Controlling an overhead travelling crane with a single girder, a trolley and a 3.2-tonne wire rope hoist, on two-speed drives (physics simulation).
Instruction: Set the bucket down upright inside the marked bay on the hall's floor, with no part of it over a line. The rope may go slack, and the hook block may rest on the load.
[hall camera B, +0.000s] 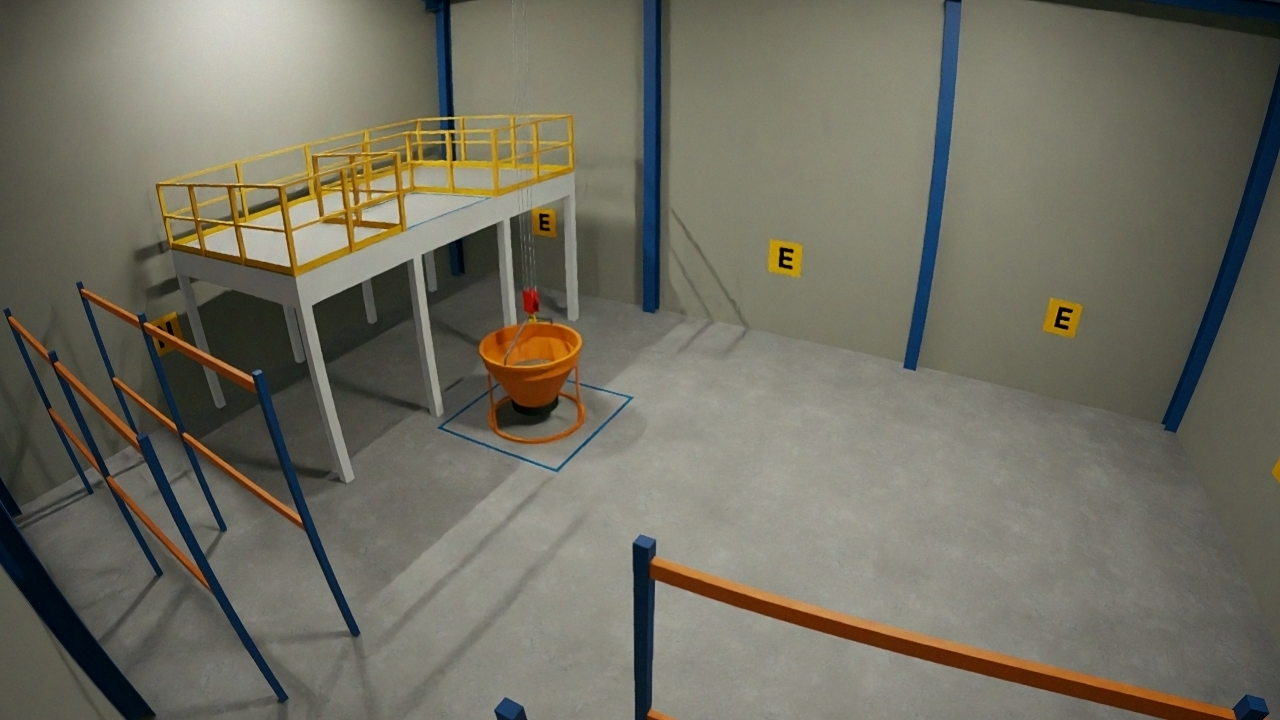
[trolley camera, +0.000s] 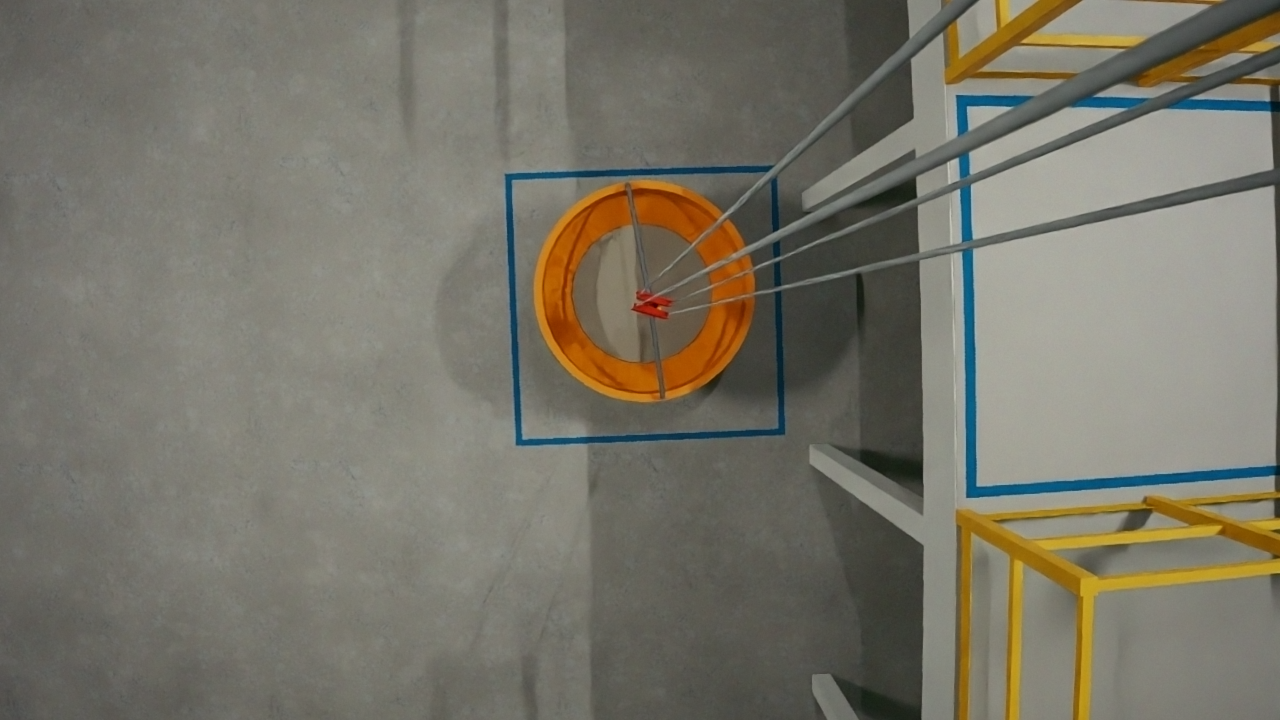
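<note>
The orange bucket is upright over the floor bay, which is outlined by a blue line. Its round foot ring appears inside the outline in the hall view, and its rim shows inside the outline in the trolley view. I cannot tell whether the ring touches the floor. My hook, under the red hook block, is on the bucket's bail above the rim. The bail stands up across the bucket. The ropes look straight.
A white platform with yellow railings stands close beside the bay, its legs near the outline. Another blue outline is marked on its deck. Blue and orange barriers stand at the left and in the foreground.
</note>
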